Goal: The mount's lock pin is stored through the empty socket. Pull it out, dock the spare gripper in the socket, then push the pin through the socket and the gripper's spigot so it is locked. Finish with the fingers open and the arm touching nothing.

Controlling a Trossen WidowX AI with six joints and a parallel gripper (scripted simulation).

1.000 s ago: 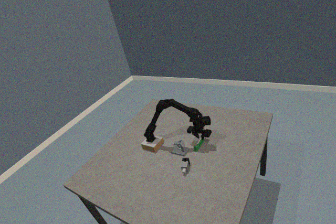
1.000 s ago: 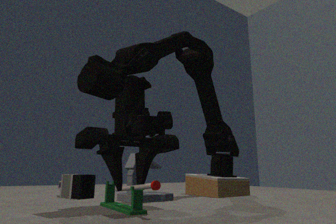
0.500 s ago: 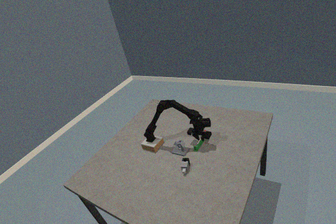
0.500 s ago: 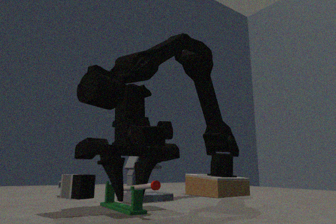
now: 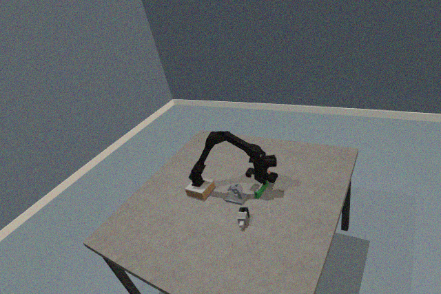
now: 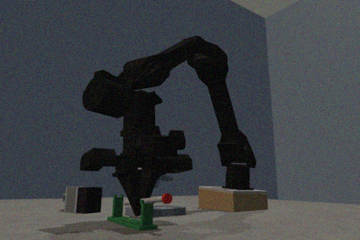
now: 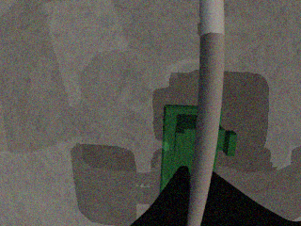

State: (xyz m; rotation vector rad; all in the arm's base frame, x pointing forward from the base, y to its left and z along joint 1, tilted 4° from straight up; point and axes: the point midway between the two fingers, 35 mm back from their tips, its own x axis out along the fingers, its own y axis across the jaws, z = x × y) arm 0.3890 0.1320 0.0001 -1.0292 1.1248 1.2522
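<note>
Right now my gripper tip is 40 mm to the left of the green pin rest and 10 mm below it. Also, from my gripper tip: spare gripper (290 mm to the right, 10 mm above); then grey mount (110 mm behind, 140 mm to the right, 30 mm above).
</note>
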